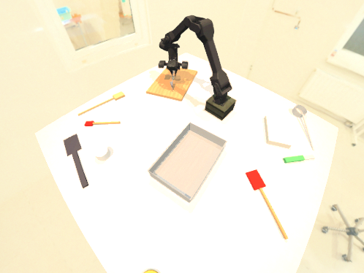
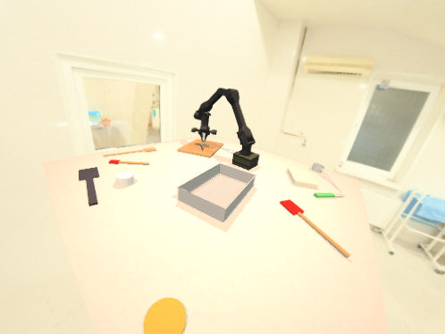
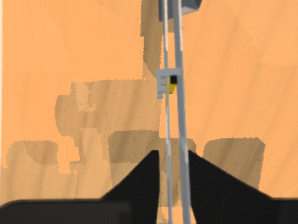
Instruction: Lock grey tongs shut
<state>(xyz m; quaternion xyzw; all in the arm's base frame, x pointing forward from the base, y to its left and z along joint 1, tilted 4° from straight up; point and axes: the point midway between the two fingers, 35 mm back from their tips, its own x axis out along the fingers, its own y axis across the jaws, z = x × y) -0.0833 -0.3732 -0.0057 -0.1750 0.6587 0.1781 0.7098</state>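
My gripper tip is now 4 cm above the wooden board. From my gripper tip the other things lie so: yellow piece 4 cm ahead, 2 cm to the left, 2 cm above; white block 4 cm ahead, 71 cm to the left, 3 cm below; roasting tin 45 cm ahead, 41 cm to the left, 2 cm below.
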